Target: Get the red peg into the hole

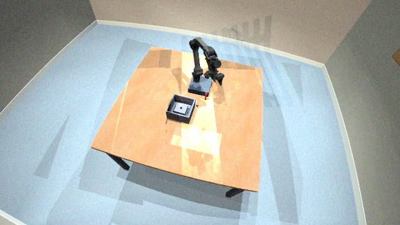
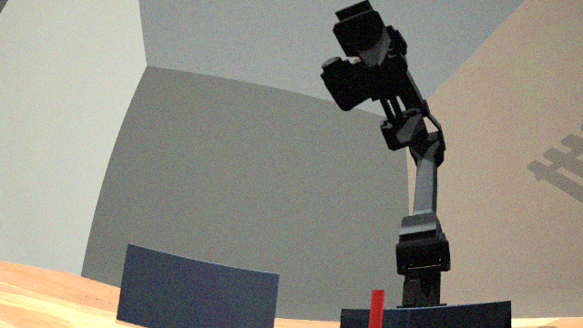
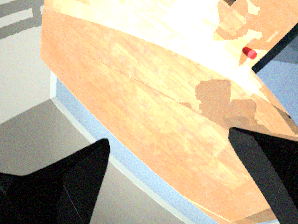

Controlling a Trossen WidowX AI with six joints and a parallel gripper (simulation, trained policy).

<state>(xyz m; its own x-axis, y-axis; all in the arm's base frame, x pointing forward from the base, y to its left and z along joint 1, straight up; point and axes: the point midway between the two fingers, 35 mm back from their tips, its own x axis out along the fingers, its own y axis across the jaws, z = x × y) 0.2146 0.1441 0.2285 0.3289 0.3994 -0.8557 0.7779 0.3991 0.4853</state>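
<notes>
Right now my gripper tip is 22 cm above the red peg, 7 cm to the left of it and 4 cm past it. Also, from my gripper tip: dark box (27 cm to the right, 23 cm below, 10 cm ahead); then pale plate (27 cm to the right, 21 cm below, 10 cm ahead).
</notes>
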